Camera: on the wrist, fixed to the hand. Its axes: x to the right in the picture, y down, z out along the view.
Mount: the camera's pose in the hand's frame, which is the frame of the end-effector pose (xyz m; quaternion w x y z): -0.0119 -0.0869 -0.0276 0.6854 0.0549 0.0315 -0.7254
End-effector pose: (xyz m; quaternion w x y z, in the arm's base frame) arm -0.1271 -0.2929 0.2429 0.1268 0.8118 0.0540 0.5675
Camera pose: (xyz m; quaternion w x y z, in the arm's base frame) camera -0.1522 -0.2081 0.2178 0.4523 0.5063 0.6610 0.3196
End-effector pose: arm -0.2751 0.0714 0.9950 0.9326 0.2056 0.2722 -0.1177
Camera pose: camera -0.3264 0.0079 0.9527 0.5340 -0.0016 0.3586 -0.7657
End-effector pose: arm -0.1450 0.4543 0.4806 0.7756 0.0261 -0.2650 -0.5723
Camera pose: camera -0.2112 0.4279 0.4225 0.1234 0.2707 -0.1697 -0.9395
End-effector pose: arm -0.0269 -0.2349 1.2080 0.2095 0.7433 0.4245 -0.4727
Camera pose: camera -0.0868 -0.1724 1.2391 0.2535 -0.2279 -0.8108 0.4758
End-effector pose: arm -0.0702 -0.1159 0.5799 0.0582 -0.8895 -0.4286 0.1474
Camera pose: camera -0.1334 -0.0702 0.6286 0.2091 -0.3002 -0.9291 0.0543
